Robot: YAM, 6 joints.
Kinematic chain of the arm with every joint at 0, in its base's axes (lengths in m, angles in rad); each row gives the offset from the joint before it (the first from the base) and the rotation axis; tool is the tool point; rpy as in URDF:
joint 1: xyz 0 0 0.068 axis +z
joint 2: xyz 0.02 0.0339 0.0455 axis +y
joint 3: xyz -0.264 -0.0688 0 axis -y
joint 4: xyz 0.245 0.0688 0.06 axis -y
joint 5: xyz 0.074 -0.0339 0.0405 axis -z
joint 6: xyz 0.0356 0 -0.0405 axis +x
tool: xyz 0 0 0 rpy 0 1.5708 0
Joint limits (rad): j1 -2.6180..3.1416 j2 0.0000..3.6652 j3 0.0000..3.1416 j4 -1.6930..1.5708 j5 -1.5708..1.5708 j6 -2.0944..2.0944
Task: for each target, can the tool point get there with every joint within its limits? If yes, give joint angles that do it. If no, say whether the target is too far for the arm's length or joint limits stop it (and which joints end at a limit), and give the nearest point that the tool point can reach.
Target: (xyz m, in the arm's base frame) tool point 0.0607 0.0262 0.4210
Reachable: yes | joints 0.5047 0.3695 0.7292 0.3348 0.1802 -0.7049
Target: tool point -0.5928 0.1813 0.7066
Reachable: no: too far | nearest point -0.4447 0.1360 0.5535 | short by 0.218 m
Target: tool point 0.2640 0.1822 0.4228
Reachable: yes | joints 0.5072 1.5207 1.1916 1.1672 -1.0558 -0.6116
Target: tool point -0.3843 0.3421 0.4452
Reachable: yes | joints 2.3925 2.6798 2.8952 1.0585 -0.3201 0.1438
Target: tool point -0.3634 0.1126 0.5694
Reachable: yes | joints -0.3007 0.8911 2.7659 0.9443 0.0027 0.6257
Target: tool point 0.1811 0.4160 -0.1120
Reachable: yes | joints 1.1591 2.9213 1.4123 1.1125 -0.0139 1.4325
